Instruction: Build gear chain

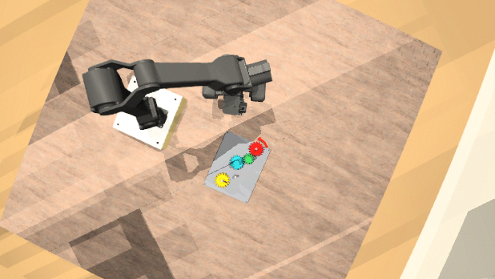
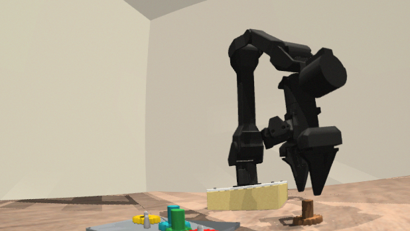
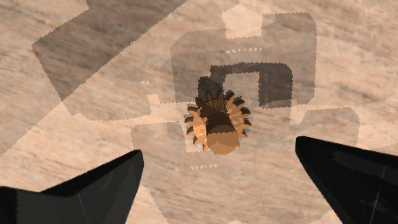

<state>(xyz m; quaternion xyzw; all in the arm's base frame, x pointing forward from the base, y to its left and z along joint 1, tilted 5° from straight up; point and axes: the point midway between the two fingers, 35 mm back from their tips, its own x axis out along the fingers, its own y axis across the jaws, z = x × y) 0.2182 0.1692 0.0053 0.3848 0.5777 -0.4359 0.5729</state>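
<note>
Now: the brown gear 40 mm below my gripper tip. Round my gripper tip: green gear (180 mm to the right, 120 mm ahead, 30 mm below); red gear (140 mm to the right, 130 mm ahead, 40 mm below); red arrow (150 mm ahead, 110 mm to the right, 40 mm below).
</note>
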